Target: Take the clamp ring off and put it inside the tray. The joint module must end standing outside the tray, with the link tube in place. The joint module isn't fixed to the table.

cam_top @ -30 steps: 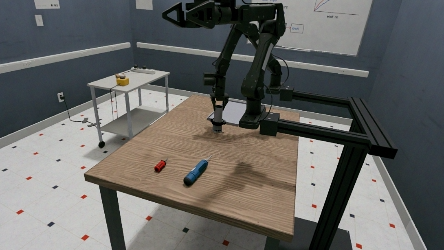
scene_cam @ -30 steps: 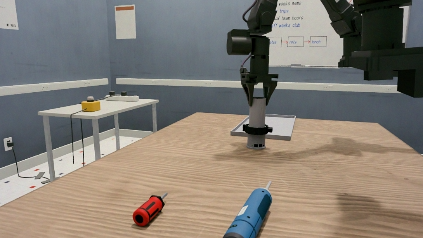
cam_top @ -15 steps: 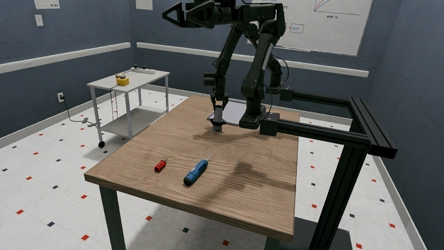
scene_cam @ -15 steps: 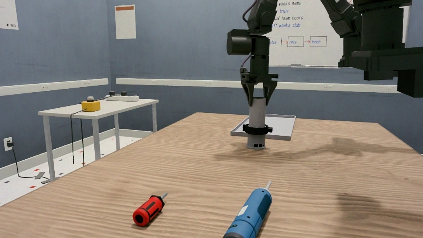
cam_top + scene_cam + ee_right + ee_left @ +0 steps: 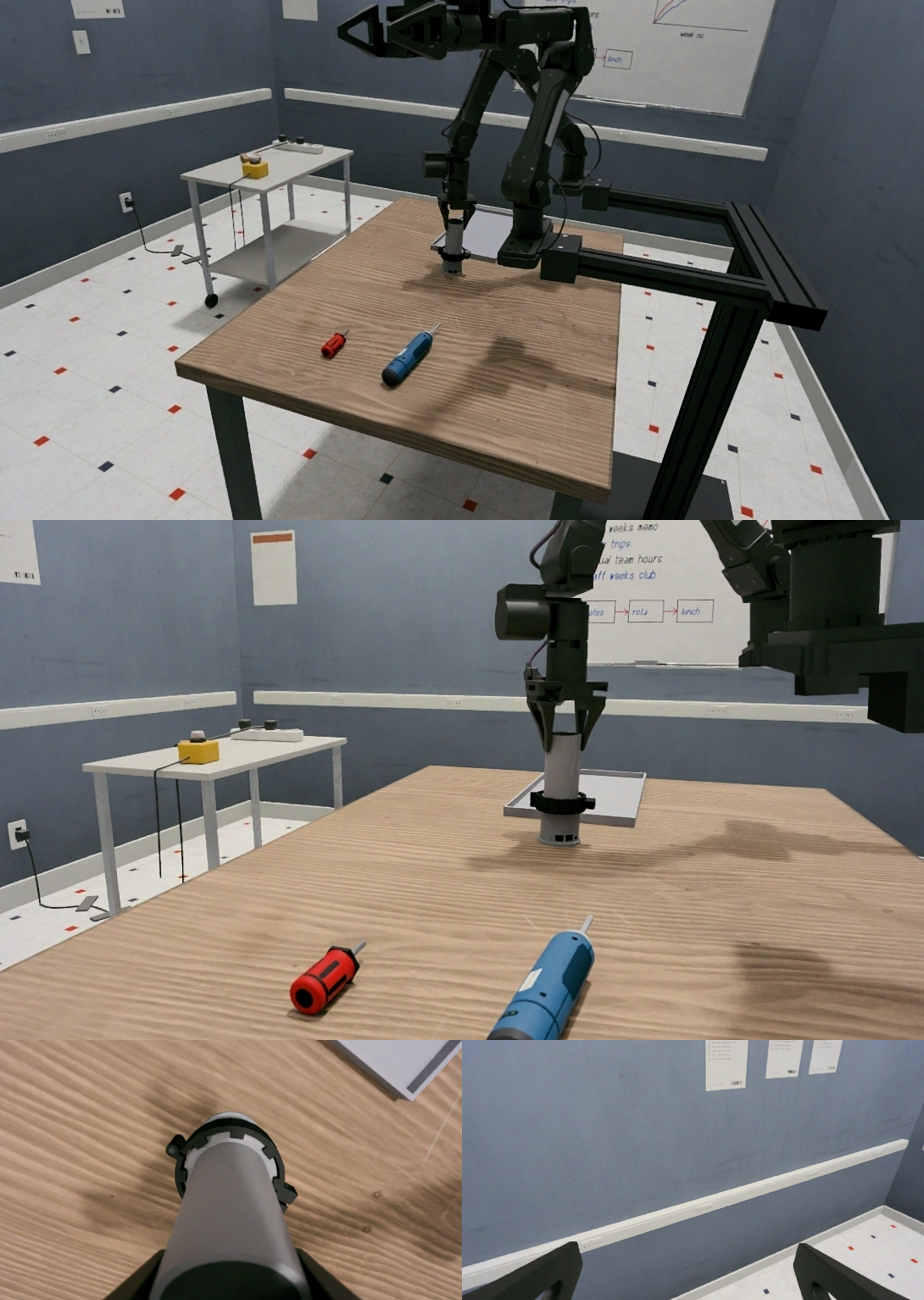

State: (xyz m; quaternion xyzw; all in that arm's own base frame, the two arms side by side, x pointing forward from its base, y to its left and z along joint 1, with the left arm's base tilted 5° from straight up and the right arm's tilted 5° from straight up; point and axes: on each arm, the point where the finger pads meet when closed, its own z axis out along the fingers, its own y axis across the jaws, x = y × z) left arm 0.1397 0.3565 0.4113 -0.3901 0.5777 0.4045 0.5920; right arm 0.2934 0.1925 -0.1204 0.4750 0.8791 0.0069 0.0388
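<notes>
The grey link tube is 1 cm to the right of my right hand and 3 cm below it. The rest, counted from my right hand: small screw 14 cm to the right, 14 cm below; dark clamp ring 8 cm below; grey joint module 1 cm to the right, 11 cm below.
</notes>
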